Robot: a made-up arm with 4 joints.
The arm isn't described. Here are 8 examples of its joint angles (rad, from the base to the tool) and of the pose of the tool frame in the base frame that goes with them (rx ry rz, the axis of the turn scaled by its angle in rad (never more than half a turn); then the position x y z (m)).
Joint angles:
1: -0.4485 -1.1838 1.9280 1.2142
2: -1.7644 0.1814 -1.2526 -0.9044
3: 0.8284 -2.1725 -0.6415 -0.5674
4: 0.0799 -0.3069 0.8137 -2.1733
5: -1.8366 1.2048 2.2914 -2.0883
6: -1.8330 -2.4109 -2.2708 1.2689
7: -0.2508 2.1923 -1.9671 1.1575
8: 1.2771 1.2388 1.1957 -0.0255
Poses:
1: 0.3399 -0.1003 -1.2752 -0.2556 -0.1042 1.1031
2: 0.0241 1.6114 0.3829 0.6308 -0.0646 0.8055
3: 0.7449 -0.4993 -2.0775 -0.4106 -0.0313 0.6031
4: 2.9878 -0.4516 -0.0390 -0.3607 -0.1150 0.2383
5: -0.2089 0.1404 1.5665 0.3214 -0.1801 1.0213
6: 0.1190 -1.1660 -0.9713 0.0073 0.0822 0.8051
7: -1.3192 -2.6515 0.2429 -0.2031 -0.2106 0.2598
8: 0.2158 -0.2967 1.4053 -0.2551 -0.3284 0.4679
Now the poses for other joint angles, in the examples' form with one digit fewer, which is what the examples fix.
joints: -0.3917 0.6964 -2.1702 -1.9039
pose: -0.053 0.196 0.709 -0.175 -0.152 1.026
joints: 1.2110 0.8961 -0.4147 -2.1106
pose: 0.894 -0.177 1.316 -0.089 -0.412 0.325
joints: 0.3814 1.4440 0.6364 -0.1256
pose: 0.396 0.202 1.403 -0.204 -0.262 0.792
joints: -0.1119 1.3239 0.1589 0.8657
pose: -0.451 -0.442 1.298 -0.476 -0.178 0.925
